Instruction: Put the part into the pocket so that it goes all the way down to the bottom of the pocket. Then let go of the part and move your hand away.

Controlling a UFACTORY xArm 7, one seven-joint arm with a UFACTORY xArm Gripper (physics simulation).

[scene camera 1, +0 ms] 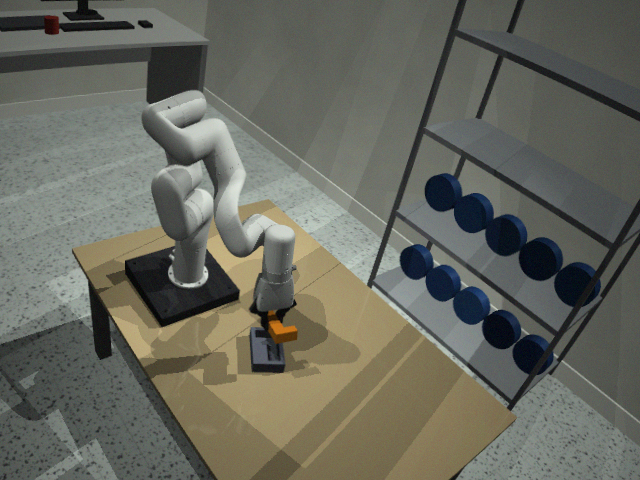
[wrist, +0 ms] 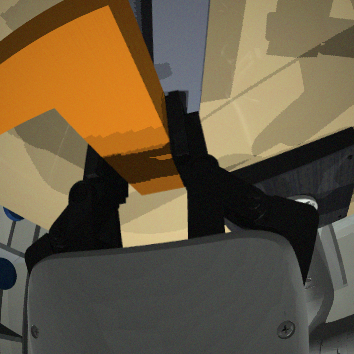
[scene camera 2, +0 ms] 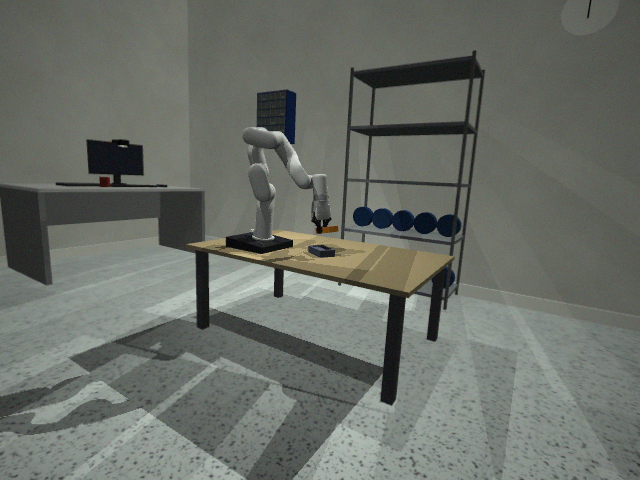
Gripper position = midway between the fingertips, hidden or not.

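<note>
My gripper (scene camera 1: pixel 271 326), visible also in the wrist view (wrist: pixel 144 118), carries an orange L-shaped part (wrist: pixel 95 70); nothing else touches it. A pocket block (scene camera 1: pixel 266 356) is visible as well, and the wrist view shows the block (wrist: pixel 176 44) too.
</note>
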